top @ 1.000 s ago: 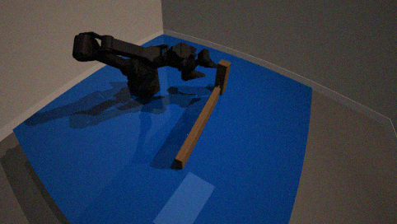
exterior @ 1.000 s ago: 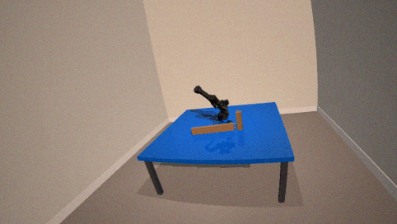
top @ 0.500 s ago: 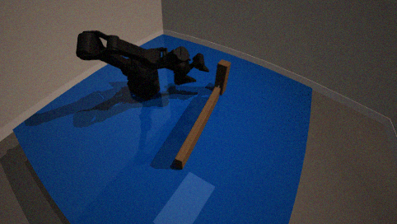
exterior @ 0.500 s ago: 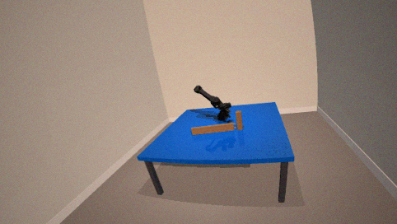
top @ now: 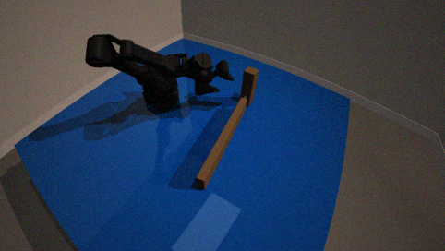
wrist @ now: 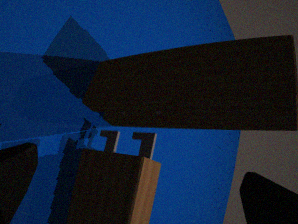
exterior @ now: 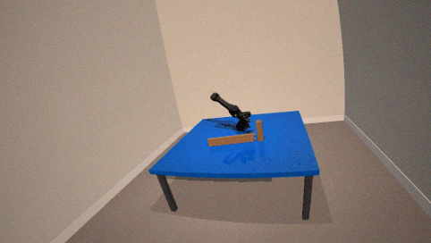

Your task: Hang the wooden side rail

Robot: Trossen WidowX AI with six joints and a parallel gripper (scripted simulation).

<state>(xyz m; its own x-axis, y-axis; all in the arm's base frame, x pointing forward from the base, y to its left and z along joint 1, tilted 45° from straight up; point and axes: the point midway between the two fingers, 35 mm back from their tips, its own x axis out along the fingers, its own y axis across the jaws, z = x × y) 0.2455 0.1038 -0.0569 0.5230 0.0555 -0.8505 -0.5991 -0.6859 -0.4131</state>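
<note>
Right now the headboard post is 9 cm to the left of my gripper tip, 7 cm ahead of it and 4 cm below it.
</note>
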